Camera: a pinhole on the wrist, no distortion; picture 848 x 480 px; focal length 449.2 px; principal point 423.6 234.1 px. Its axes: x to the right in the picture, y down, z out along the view. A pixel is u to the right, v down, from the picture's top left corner.
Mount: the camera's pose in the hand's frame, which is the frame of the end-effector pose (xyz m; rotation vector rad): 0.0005 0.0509 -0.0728 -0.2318 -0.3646 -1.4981
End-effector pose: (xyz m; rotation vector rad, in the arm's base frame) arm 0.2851 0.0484 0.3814 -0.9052 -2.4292 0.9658
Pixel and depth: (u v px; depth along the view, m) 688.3 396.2 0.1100
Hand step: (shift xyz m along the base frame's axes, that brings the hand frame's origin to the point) -0.0389 0.0145 -0.0601
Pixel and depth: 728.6 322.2 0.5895
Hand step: -0.4358 -0.2991 -0.3641
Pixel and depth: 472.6 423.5 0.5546
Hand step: -0.3010 0.0196 -0.4684
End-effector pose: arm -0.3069 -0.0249 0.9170 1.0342 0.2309 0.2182
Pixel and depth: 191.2 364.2 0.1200
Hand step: 0.0151 0.0686 0.1412
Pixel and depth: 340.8 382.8 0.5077
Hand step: 0.1973 -0.1068 0.4654
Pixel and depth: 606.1 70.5 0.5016
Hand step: -0.0815 -0.4180 0.2732
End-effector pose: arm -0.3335 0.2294 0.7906 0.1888 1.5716 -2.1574
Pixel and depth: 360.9 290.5 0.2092
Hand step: 0.0811 -0.1431 -0.1007
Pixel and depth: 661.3 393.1 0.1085
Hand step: -0.0011 -0.0665 -0.0289
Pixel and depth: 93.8 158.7 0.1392
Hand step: 0.1232 -0.0506 -0.1494
